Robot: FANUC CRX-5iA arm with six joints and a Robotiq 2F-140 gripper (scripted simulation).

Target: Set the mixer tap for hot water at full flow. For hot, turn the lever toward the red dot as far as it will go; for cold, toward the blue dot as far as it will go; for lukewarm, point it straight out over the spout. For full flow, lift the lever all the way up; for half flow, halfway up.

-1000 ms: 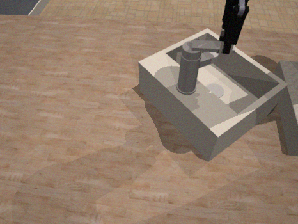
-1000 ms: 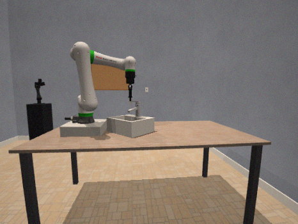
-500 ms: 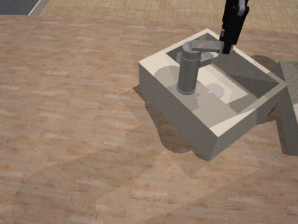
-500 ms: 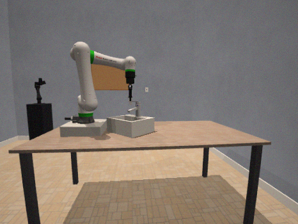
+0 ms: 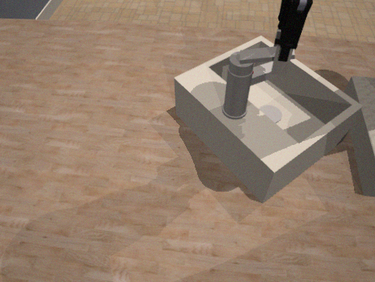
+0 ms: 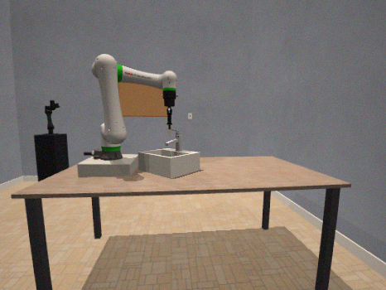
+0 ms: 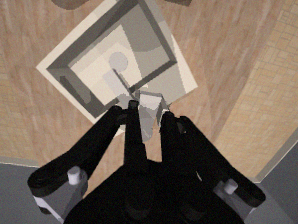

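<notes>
Now: hand 6 cm above the grey mixer tap, 5 cm short of it and 1 cm to the left of it. The rest, counted from my hand: sink basin: 25 cm below, 8 cm to the right, 1 cm behind; then flat lever: 3 cm ahead, 1 cm below.
</notes>
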